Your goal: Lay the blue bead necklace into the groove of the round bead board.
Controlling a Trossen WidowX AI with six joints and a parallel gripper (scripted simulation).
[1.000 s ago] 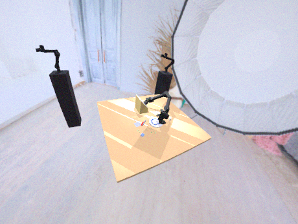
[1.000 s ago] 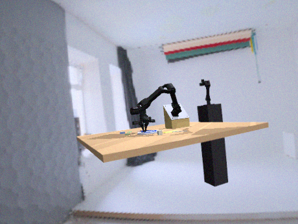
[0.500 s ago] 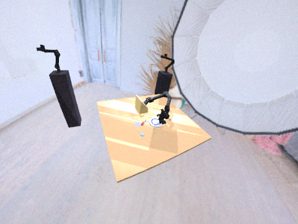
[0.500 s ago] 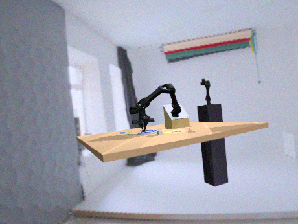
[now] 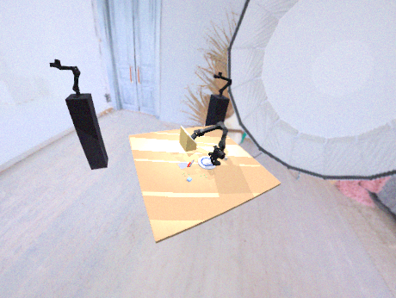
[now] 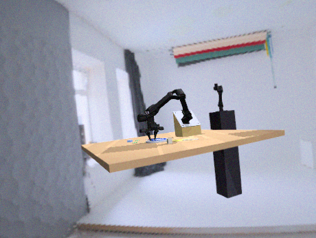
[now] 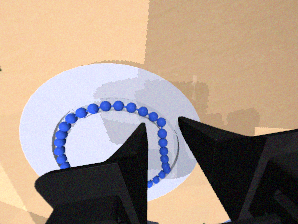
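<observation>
Right now my gripper tip is 6 cm past the round bead board, 3 cm to the left of it and 1 cm above it. Also, from my gripper tip: yellow flat piece 19 cm behind, 13 cm to the left, 2 cm below; then red-and-grey object 22 cm to the right, 8 cm behind, 1 cm below; then white cylinder 20 cm to the left, 6 cm behind.
</observation>
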